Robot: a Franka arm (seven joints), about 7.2 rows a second.
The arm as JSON. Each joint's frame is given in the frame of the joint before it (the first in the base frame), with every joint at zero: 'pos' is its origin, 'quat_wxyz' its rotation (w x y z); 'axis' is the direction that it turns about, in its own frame. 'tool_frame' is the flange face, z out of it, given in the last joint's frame.
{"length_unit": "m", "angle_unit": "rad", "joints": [
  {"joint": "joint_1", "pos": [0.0, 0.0, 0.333], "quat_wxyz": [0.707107, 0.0, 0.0, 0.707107], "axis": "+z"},
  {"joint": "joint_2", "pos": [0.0, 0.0, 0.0], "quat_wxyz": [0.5, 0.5, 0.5, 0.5], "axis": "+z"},
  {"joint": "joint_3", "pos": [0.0, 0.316, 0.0], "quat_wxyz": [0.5, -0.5, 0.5, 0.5], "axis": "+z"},
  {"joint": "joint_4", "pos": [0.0, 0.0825, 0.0], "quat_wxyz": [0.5, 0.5, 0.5, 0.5], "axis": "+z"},
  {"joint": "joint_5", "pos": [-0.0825, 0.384, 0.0], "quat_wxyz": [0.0, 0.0, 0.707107, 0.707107], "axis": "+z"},
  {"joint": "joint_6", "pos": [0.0, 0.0, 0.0], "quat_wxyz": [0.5, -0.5, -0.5, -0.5], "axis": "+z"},
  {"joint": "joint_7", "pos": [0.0, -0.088, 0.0], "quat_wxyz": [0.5, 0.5, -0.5, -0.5], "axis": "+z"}
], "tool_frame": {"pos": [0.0, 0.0, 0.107], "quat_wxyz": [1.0, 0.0, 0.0, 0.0]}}
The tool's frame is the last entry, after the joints.
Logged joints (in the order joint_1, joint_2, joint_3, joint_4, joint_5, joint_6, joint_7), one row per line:
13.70 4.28 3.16 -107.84 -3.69 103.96 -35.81
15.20 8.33 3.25 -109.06 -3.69 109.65 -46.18
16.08 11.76 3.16 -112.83 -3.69 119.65 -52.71
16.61 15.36 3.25 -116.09 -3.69 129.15 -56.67
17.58 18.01 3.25 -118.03 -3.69 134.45 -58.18
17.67 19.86 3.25 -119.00 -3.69 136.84 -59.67
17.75 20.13 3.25 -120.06 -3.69 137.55 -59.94
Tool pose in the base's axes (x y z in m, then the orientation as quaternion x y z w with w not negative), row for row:
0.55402 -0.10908 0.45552 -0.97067 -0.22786 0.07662 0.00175
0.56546 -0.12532 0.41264 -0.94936 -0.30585 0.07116 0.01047
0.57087 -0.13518 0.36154 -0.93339 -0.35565 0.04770 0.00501
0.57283 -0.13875 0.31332 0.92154 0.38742 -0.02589 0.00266
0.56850 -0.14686 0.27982 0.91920 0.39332 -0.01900 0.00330
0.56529 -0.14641 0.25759 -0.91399 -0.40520 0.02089 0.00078
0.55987 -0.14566 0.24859 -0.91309 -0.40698 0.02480 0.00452
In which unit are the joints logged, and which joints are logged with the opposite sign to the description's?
The joints are logged in degrees. Opposite sign: joint_1.
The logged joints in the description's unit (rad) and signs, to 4 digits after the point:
-0.2391 0.0747 0.0552 -1.8822 -0.0644 1.8144 -0.6250
-0.2653 0.1454 0.0567 -1.9035 -0.0644 1.9138 -0.8060
-0.2806 0.2053 0.0552 -1.9693 -0.0644 2.0883 -0.9200
-0.2899 0.2681 0.0567 -2.0262 -0.0644 2.2541 -0.9891
-0.3068 0.3143 0.0567 -2.0600 -0.0644 2.3466 -1.0154
-0.3084 0.3466 0.0567 -2.0769 -0.0644 2.3883 -1.0414
-0.3098 0.3513 0.0567 -2.0954 -0.0644 2.4007 -1.0462

